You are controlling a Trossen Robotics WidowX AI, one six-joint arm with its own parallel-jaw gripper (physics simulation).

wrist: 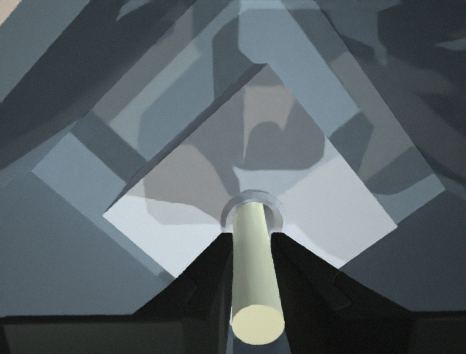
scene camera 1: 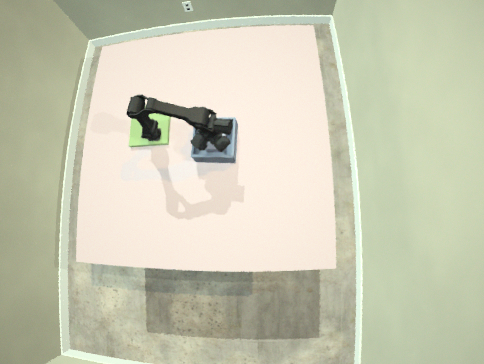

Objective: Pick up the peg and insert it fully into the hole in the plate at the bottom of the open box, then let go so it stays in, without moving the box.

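Frame: origin at the arm's base, x ahead, y left, z up, level; metres.
Seen in the pictures: gripper, fingertip midpoint: point(wrist: 251, 244) point(scene camera 1: 214, 138); arm's base, origin of the base link: point(scene camera 1: 154, 134).
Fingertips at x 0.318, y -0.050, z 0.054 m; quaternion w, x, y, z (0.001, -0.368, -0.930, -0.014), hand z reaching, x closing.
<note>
Pixels of each thing's top centre, then the offset from my fingertips to it. "pt": a spot on its surface instead. Level surfaces: height alone.
- pale yellow-green peg, middle of its top: point(wrist: 264, 323) 0.034 m up, 0.002 m ahead, 0.002 m left
- round hole's rim, surface spot: point(wrist: 255, 194) pt 0.019 m down, 0.010 m back, 0.006 m right
- light grey plate, surface spot: point(wrist: 350, 215) pt 0.021 m down, 0.033 m back, 0.030 m left
- open blue box, middle of its top: point(wrist: 265, 282) point(scene camera 1: 213, 136) 0.019 m up, 0.001 m back, 0.003 m left
- pale pink table top, its level: 0.079 m down
The pale yellow-green peg point(wrist: 255, 270) is held between the black fingers of my gripper point(wrist: 251, 244) point(scene camera 1: 210, 145), with its near end towards the wrist camera. Its far end overlaps the round hole's rim point(wrist: 255, 194) in the light grey plate point(wrist: 350, 215); a dark sliver of the hole shows to its right. I cannot tell whether the tip is inside the hole or above it. The plate lies at the bottom of the open blue box point(scene camera 1: 215, 159) point(wrist: 300, 75). In the scene view the gripper is over the box and hides the peg and most of the plate.
The arm's base stands on a green square point(scene camera 1: 135, 140) left of the box. The arm reaches across from it. The box walls surround the gripper closely. The pale pink table top point(scene camera 1: 280, 215) extends around both, with the arm's shadow in front.
</note>
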